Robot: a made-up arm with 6 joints.
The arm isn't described. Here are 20 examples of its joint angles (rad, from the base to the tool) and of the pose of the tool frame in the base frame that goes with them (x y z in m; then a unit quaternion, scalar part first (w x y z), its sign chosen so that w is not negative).
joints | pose
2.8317 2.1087 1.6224 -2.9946 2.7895 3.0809 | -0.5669 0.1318 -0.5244 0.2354 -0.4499 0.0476 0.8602
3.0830 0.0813 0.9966 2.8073 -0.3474 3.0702 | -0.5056 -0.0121 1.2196 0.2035 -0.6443 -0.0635 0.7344
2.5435 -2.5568 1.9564 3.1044 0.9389 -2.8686 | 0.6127 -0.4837 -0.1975 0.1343 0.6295 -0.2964 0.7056
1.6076 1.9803 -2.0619 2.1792 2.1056 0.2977 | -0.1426 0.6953 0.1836 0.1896 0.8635 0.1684 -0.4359
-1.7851 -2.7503 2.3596 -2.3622 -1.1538 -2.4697 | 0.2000 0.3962 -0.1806 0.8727 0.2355 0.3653 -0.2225
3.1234 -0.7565 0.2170 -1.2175 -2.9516 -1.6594 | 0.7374 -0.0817 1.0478 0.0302 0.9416 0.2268 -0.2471
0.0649 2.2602 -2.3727 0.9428 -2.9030 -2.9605 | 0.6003 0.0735 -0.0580 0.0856 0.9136 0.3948 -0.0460
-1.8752 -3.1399 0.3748 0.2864 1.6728 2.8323 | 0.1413 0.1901 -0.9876 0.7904 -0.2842 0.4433 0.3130
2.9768 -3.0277 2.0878 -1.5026 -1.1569 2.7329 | 0.4173 -0.2073 -0.4101 0.1578 -0.0037 0.6376 -0.7540
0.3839 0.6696 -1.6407 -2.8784 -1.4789 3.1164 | 0.1965 0.1612 1.1390 0.9362 -0.1715 0.2187 0.2149
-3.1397 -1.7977 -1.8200 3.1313 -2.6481 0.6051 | 0.7177 -0.0502 -0.3070 0.8428 0.1384 0.4450 0.2693
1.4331 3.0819 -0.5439 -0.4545 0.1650 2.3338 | -0.0020 0.3164 -1.0677 0.0152 0.2259 0.9471 0.2277
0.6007 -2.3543 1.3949 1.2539 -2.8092 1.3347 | -0.7164 -0.4624 -0.2485 0.4325 -0.1609 0.8872 0.0054
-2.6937 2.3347 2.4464 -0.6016 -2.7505 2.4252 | -0.2398 -0.1949 -0.4119 0.5313 0.3015 -0.7730 0.1708
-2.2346 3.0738 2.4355 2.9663 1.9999 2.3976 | 0.2059 0.1551 -0.4667 0.0565 0.7012 0.6856 0.1874
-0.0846 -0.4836 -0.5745 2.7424 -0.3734 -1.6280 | -0.7869 0.1058 1.1866 0.7955 -0.1451 -0.3227 0.4919
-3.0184 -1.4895 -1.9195 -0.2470 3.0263 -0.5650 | 0.7709 0.0457 -0.0452 0.0936 0.1808 0.0549 0.9775
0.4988 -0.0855 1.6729 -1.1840 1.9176 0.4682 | 0.2665 0.1131 0.9803 0.1231 0.0792 0.8175 -0.5571
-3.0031 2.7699 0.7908 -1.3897 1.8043 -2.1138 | -0.1442 0.0163 -0.9385 0.3497 -0.2984 0.5192 0.7205
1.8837 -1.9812 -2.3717 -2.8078 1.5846 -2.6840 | 0.0951 -0.3651 -0.2134 0.4068 0.0125 0.2351 0.8827
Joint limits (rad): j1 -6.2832..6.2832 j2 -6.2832..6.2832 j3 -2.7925..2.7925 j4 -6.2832..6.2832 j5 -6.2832..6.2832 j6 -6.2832..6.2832
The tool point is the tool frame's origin. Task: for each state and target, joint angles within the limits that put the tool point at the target. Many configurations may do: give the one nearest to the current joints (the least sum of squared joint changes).
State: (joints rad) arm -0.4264 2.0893 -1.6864 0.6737 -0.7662 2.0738
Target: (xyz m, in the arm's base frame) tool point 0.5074 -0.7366 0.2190
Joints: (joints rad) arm -0.9787 2.0585 -1.6204 0.7095 -0.7789 2.0738
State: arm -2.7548 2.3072 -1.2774 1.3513 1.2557 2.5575
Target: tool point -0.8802 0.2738 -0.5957
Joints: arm -3.5849 2.5236 -0.8112 1.2402 1.1177 2.5575
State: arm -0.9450 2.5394 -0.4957 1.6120 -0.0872 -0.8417
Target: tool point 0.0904 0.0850 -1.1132
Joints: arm -1.4325 3.3221 -0.3489 1.5895 0.5651 -0.8417
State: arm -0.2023 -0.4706 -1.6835 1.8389 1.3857 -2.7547
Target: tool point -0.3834 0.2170 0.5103
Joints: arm -0.2116 -0.4775 -2.4926 2.0230 1.2964 -2.7547
